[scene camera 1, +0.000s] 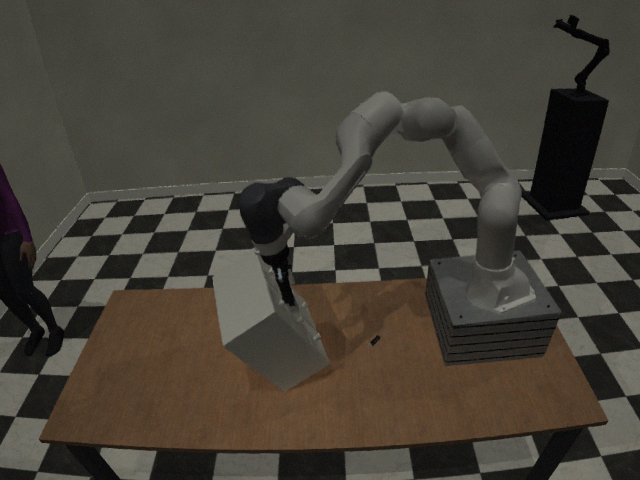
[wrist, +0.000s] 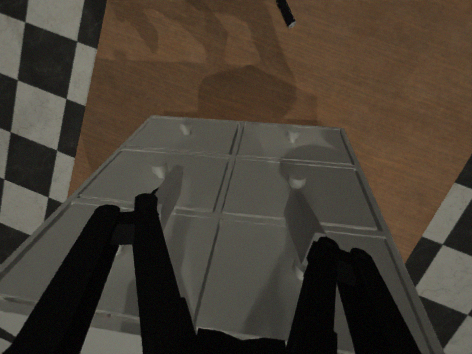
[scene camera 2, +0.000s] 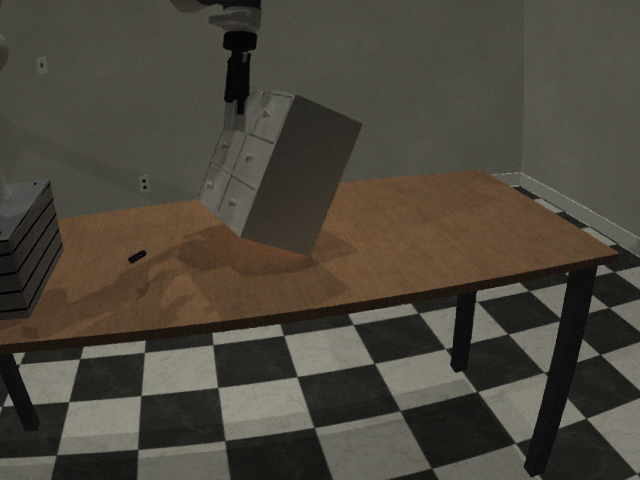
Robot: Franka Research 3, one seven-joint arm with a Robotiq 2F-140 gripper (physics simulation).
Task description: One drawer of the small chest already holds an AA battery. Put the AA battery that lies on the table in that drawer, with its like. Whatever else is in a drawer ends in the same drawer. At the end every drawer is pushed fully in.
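The small white chest [scene camera 1: 276, 351] [scene camera 2: 305, 170] [wrist: 260, 280] is tipped backward on the table, resting on its lower back edge with its front bottom edge raised. Its drawers, in two columns with small knobs, look pushed in; their contents are hidden. A black AA battery [scene camera 1: 375, 340] [scene camera 2: 137, 256] [wrist: 286, 12] lies on the table between the chest and the robot's base. My gripper [scene camera 1: 292, 303] [scene camera 2: 235, 121] [wrist: 235, 191] is open, with nothing between its fingers. It points down at the tilted drawer fronts, its fingertips close over the upper part; contact with the chest is unclear.
The robot's base stands on a grey layered block [scene camera 1: 496, 330] [scene camera 2: 31, 258] at one end of the wooden table [scene camera 1: 155, 403] [scene camera 2: 439, 222]. The arm reaches over the table to the chest. A person [scene camera 1: 15, 258] stands beyond the table's left side in scene camera 1.
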